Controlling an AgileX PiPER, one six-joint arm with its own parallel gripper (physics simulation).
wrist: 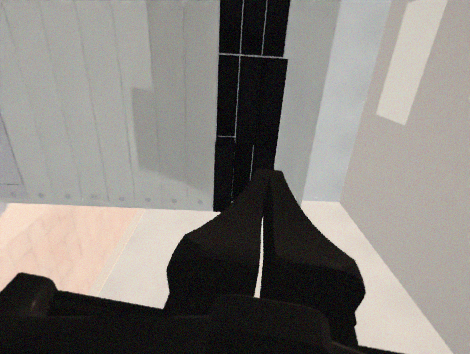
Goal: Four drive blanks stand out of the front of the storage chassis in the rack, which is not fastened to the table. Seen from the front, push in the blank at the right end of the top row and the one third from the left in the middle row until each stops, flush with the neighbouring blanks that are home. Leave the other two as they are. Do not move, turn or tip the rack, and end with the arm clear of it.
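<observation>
The slatted grey face [90,100] of the chassis fills the upper left of the wrist view. Thin upright seams divide it, small dots line its lower edge, and a stepped shadow lies on it. A black strip [261,95], divided by thin light lines, runs down beside it, with a plain grey band [310,75] to its right. My gripper [267,185] is shut and empty. Its tips overlap the lower right part of the black strip; whether they touch it cannot be told. The fingers hide the strip's lower right end. Which blanks stand out cannot be told from this view.
A pale bluish band [345,100] stands right of the grey band. Further right is a large grey-beige surface [425,175] with a light patch [411,65]. Below the slatted face lie a pinkish surface [60,240] and a whitish one [145,260].
</observation>
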